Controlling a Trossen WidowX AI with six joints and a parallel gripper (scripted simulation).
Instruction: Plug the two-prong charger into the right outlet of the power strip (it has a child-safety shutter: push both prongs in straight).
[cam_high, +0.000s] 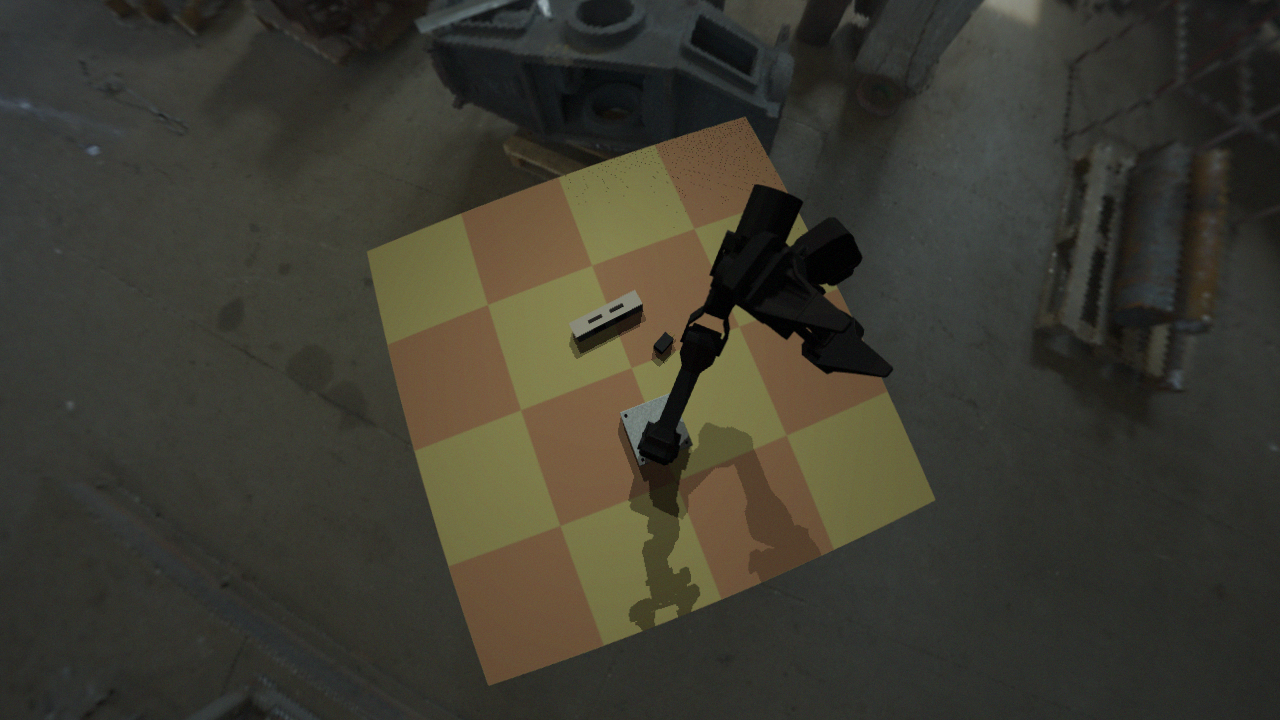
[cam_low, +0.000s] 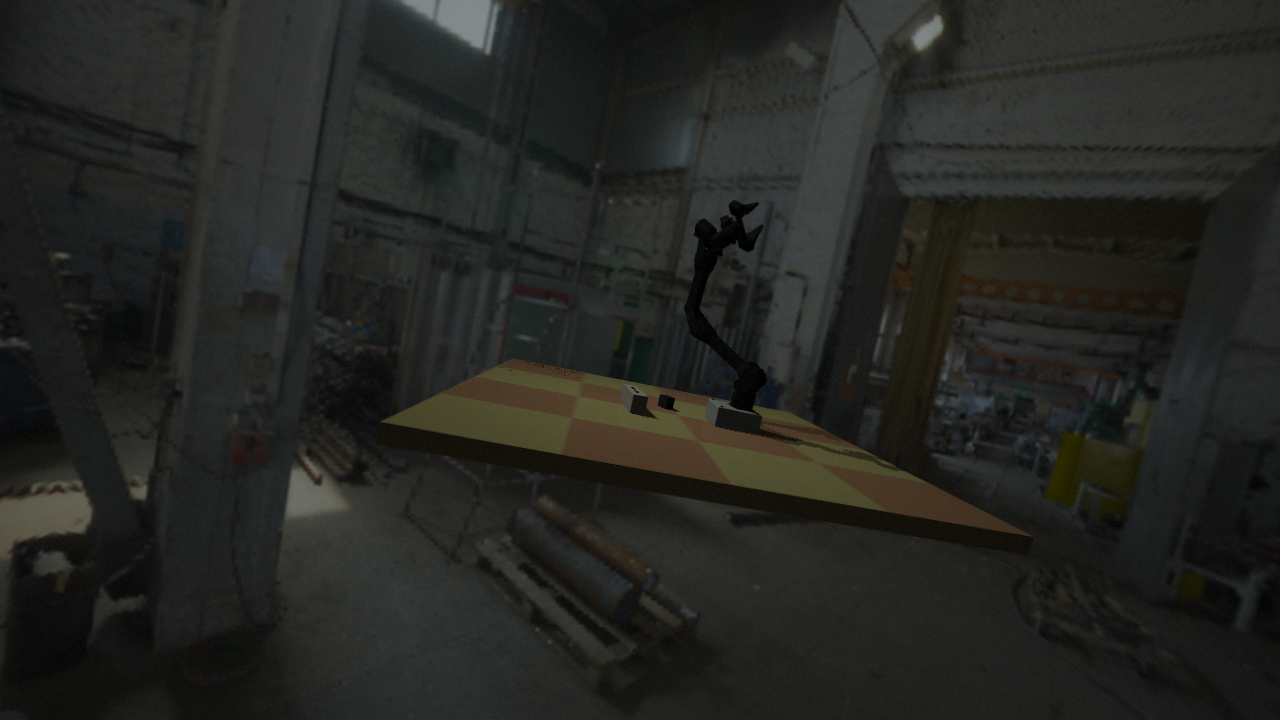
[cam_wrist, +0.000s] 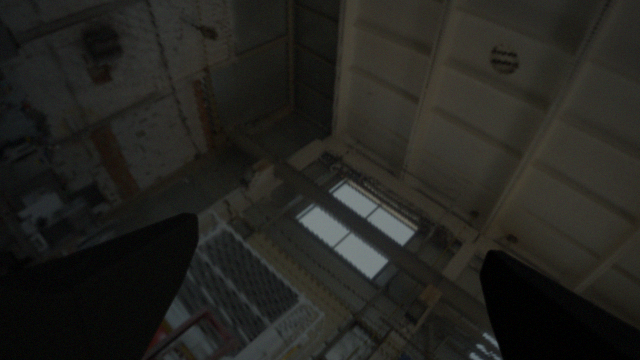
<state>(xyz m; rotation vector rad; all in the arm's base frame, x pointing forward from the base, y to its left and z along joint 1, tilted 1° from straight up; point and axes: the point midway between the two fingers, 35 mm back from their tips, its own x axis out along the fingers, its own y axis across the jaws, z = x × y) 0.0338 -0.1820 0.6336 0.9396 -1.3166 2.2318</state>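
Right now my gripper tip is 210 mm short of the black two-prong charger, 20 mm to the right of it and 700 mm above it.
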